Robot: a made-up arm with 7 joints. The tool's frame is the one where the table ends. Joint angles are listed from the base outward.
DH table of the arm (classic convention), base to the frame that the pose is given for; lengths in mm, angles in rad. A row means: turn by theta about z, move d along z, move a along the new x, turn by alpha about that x. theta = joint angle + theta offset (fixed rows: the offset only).
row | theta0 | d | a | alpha
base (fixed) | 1.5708 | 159.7 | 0 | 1.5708
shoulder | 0 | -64 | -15.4 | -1.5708
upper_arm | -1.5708 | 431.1 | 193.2 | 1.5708
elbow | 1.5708 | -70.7 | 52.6 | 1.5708
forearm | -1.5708 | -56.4 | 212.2 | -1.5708
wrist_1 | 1.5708 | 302.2 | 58 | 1.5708
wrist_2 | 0 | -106.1 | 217.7 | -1.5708
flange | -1.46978 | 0 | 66.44 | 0
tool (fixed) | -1.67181 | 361.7 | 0 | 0
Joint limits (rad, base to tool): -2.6..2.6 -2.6..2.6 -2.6..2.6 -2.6..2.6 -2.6..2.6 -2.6..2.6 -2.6..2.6
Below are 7 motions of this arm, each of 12 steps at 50 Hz.
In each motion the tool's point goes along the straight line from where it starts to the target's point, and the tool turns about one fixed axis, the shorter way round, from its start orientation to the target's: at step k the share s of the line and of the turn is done. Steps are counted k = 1, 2, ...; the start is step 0. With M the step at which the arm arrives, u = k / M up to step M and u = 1 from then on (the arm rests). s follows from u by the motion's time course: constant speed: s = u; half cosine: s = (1 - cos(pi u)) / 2; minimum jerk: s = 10 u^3 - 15 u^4 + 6 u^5.
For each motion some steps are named. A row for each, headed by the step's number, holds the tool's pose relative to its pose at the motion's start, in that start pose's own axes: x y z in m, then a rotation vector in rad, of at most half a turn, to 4 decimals.
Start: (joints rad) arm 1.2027 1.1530 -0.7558 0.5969 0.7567 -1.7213 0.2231
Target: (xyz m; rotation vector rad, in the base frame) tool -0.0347 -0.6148 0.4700 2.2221 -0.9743 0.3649
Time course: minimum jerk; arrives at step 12
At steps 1, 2, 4, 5, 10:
1: 0.0003 0.0000 -0.0005 -0.0012 0.0007 -0.0005
2: 0.0022 -0.0002 -0.0032 -0.0084 0.0047 -0.0038
4: 0.0129 -0.0011 -0.0190 -0.0497 0.0277 -0.0222
5: 0.0213 -0.0017 -0.0313 -0.0821 0.0457 -0.0367
10: 0.0593 -0.0049 -0.0871 -0.2286 0.1271 -0.1020

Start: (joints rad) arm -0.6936 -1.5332 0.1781 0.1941 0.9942 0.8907 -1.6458
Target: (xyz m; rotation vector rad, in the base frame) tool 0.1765 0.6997 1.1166 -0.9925 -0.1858 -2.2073
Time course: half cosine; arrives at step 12
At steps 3, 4, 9, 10, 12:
3: -0.0140 -0.0046 -0.0004 -0.0003 -0.0210 0.0021
4: -0.0239 -0.0079 -0.0008 -0.0004 -0.0358 0.0036
9: -0.0817 -0.0269 -0.0026 -0.0015 -0.1223 0.0124
10: -0.0893 -0.0294 -0.0029 -0.0016 -0.1337 0.0136
12: -0.0957 -0.0315 -0.0031 -0.0018 -0.1433 0.0145

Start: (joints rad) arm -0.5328 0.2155 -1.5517 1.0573 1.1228 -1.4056 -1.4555
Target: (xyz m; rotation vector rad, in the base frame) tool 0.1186 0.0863 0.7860 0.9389 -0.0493 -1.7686
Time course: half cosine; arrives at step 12
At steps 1, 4, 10, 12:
1: 0.0005 0.0003 0.0006 0.0010 0.0003 0.0021
4: 0.0070 0.0037 0.0083 0.0143 0.0044 0.0310
10: 0.0262 0.0140 0.0309 0.0534 0.0163 0.1156
12: 0.0281 0.0150 0.0332 0.0572 0.0175 0.1239

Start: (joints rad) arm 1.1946 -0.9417 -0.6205 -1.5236 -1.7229 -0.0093 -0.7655
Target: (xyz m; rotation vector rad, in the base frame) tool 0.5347 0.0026 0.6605 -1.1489 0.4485 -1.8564
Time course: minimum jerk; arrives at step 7
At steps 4, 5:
4: -0.0026 0.0287 0.0097 -0.0388 0.0072 0.0201
5: -0.0035 0.0388 0.0132 -0.0525 0.0097 0.0272

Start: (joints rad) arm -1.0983 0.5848 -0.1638 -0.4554 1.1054 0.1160 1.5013
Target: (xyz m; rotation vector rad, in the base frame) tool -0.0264 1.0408 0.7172 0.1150 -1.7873 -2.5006
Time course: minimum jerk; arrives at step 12
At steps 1, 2, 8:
1: 0.0001 0.0016 -0.0009 -0.0022 -0.0001 -0.0004
2: 0.0009 0.0112 -0.0065 -0.0156 -0.0008 -0.0030
8: 0.0211 0.2493 -0.1440 -0.3472 -0.0185 -0.0673

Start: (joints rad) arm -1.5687 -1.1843 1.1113 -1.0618 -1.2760 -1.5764 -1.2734
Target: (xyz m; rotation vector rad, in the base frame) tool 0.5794 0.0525 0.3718 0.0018 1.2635 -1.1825
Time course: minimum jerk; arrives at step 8
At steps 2, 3, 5, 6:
2: -0.0006 0.0047 -0.0002 -0.0078 -0.0032 -0.0015
3: -0.0016 0.0125 -0.0006 -0.0207 -0.0086 -0.0040
5: -0.0042 0.0330 -0.0015 -0.0545 -0.0225 -0.0104
6: -0.0052 0.0408 -0.0019 -0.0674 -0.0279 -0.0129

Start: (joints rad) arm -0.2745 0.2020 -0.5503 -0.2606 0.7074 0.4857 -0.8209
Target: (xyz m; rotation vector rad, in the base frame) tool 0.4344 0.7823 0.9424 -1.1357 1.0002 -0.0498
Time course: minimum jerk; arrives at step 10
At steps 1, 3, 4, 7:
1: 0.0009 0.0006 0.0004 -0.0009 0.0019 -0.0007
3: 0.0172 0.0110 0.0082 -0.0180 0.0356 -0.0133
4: 0.0335 0.0215 0.0160 -0.0351 0.0694 -0.0259
7: 0.0883 0.0566 0.0422 -0.0925 0.1829 -0.0684

